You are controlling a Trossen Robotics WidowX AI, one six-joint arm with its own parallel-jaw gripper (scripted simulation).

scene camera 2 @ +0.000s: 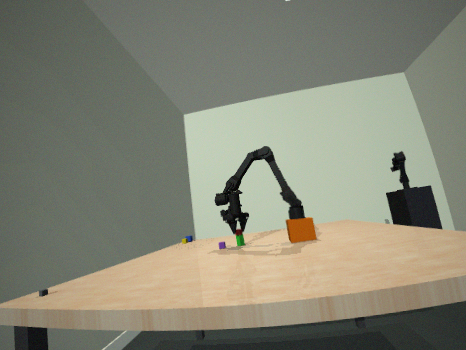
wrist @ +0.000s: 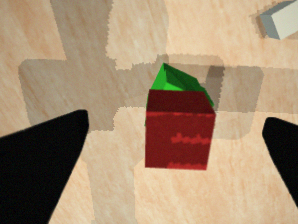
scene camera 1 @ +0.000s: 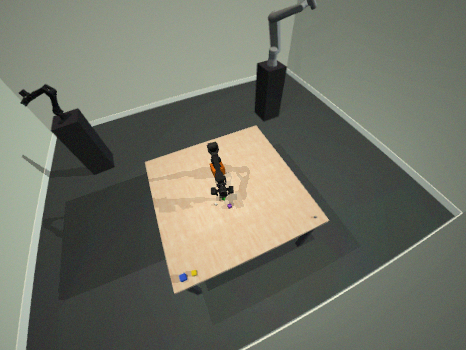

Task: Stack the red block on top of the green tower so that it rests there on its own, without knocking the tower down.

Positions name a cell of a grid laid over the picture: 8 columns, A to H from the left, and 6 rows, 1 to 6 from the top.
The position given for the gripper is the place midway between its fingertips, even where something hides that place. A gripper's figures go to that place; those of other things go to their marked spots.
Scene:
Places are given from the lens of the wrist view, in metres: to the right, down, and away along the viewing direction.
gripper (wrist: E4): 0.01, 0.01, 0.11
red block (wrist: E4): 0.01, 0.01, 0.09

